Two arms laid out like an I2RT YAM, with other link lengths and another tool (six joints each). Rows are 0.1 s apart.
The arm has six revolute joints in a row. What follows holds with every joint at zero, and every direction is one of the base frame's. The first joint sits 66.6 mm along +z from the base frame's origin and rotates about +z. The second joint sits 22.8 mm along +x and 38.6 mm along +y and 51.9 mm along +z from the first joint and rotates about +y. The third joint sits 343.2 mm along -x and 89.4 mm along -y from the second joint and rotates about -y. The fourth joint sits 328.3 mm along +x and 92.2 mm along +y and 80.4 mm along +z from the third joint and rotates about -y. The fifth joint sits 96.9 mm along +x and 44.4 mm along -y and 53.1 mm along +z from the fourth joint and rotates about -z. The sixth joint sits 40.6 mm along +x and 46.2 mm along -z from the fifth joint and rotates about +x. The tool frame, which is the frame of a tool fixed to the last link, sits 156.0 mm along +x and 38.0 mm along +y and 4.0 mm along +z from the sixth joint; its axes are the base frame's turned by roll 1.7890, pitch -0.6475 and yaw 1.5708 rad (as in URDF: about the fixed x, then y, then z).
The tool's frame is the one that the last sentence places.
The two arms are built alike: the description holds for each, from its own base.
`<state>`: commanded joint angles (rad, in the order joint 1, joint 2, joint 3, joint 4, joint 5, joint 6); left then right.
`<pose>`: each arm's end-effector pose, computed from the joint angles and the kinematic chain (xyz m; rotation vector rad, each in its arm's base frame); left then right.
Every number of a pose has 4 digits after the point. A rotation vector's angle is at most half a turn.
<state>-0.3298 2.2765 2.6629 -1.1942 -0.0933 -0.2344 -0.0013 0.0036 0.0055 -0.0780 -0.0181 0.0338</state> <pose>0.6988 -0.1831 0.3703 2.5052 1.2209 0.7534 0.3007 0.0380 0.1906 1.9068 1.0710 1.6033</pose>
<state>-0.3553 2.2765 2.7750 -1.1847 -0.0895 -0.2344 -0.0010 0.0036 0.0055 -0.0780 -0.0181 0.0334</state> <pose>0.6936 -0.2016 0.4255 2.4044 1.1486 0.8408 0.3006 0.0381 0.1906 1.9064 1.0716 1.6031</pose>
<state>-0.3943 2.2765 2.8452 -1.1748 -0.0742 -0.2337 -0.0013 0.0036 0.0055 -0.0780 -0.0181 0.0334</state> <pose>0.6822 -0.2304 0.4606 2.3439 1.0617 0.8735 0.3007 0.0380 0.1906 1.9065 1.0713 1.6030</pose>
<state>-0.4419 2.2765 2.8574 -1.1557 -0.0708 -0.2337 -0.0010 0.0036 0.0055 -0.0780 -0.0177 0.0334</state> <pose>0.6721 -0.2641 0.4709 2.3294 0.9902 0.8744 0.3007 0.0380 0.1906 1.9065 1.0712 1.6029</pose>
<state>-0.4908 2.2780 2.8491 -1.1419 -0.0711 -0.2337 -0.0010 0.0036 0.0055 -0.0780 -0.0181 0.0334</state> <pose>0.6614 -0.2982 0.4693 2.3397 0.9284 0.8581 0.3006 0.0381 0.1906 1.9064 1.0716 1.6031</pose>
